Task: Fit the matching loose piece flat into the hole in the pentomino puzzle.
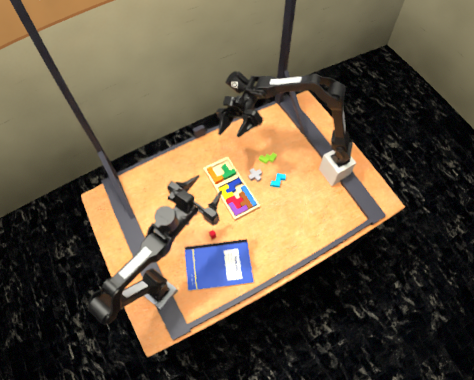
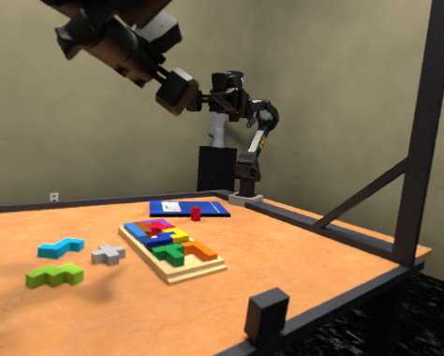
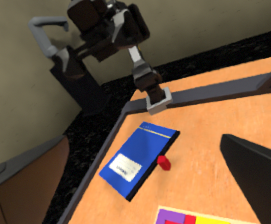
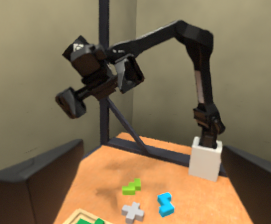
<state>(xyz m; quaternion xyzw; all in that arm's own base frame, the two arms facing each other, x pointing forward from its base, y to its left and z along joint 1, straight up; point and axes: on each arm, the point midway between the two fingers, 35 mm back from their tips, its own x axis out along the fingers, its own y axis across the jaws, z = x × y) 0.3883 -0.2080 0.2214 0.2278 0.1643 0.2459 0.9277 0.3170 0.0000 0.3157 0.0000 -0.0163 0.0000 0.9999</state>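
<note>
My left gripper is now 330 mm above the lime green piece, 170 mm to the right of it and 20 mm short of it. The rest, counted from my left hand: grey cross piece 330 mm below, 70 mm to the left, 60 mm ahead; then red block 320 mm below, 230 mm to the right, 180 mm ahead; then cyan piece 330 mm below, 140 mm ahead, 130 mm to the left.
</note>
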